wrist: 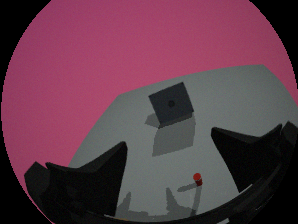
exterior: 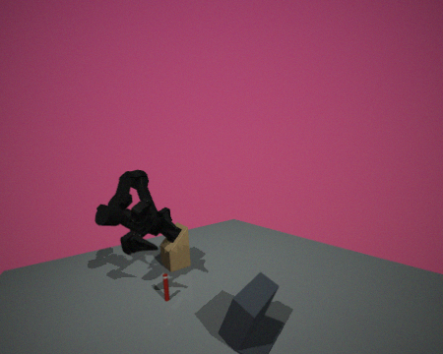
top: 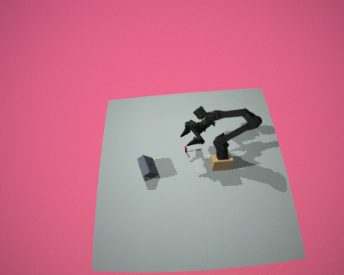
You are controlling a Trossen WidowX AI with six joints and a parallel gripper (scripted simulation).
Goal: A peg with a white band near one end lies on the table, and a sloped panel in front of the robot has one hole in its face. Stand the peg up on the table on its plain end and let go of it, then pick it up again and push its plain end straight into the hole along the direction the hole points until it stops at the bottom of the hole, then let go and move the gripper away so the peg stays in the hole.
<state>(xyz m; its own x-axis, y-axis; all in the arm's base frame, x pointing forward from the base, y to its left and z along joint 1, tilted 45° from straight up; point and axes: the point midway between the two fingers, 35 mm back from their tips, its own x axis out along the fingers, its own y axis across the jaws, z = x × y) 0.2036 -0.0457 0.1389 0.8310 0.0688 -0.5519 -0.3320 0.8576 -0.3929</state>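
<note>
My gripper tip is now 13 cm above the red peg, 2 cm to the left of it and 1 cm past it. From my gripper tip the other things lie so: grey sloped panel (25 cm ahead, 13 cm below, 9 cm to the left).
</note>
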